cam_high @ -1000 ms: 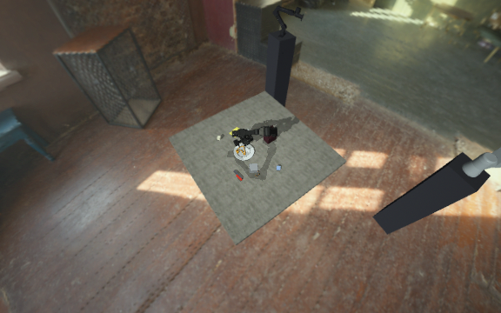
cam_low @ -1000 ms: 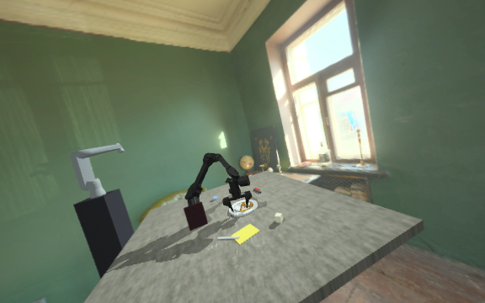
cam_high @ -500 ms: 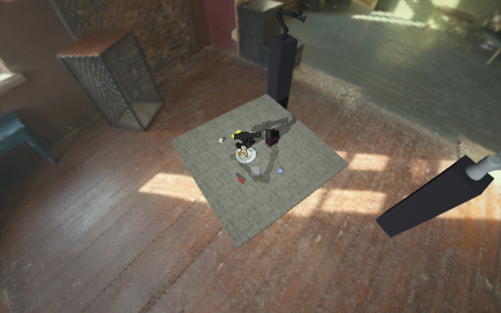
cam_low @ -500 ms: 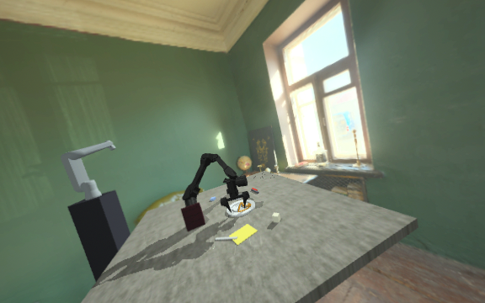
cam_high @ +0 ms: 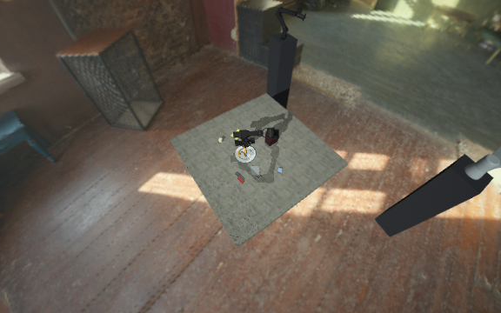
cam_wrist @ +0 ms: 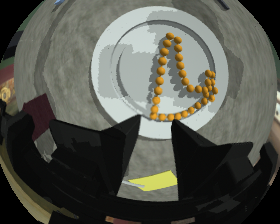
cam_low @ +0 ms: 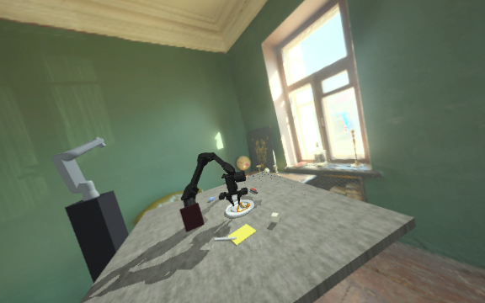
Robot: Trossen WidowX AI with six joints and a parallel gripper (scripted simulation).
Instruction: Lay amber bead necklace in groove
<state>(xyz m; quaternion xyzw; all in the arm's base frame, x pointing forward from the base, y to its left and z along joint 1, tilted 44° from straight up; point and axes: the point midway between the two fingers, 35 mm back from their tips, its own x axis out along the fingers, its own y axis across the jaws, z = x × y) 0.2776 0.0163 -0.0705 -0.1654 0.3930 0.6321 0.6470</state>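
Right now the board is 50 mm to the left of my gripper tip, 40 mm below it and 20 mm ahead of it. From my gripper tip the other things lie so: grey square (250 mm to the left, 50 mm below, 30 mm ahead); white stick (210 mm to the right, 110 mm behind, 40 mm below); yellow card (220 mm to the right, 50 mm below, 30 mm behind).
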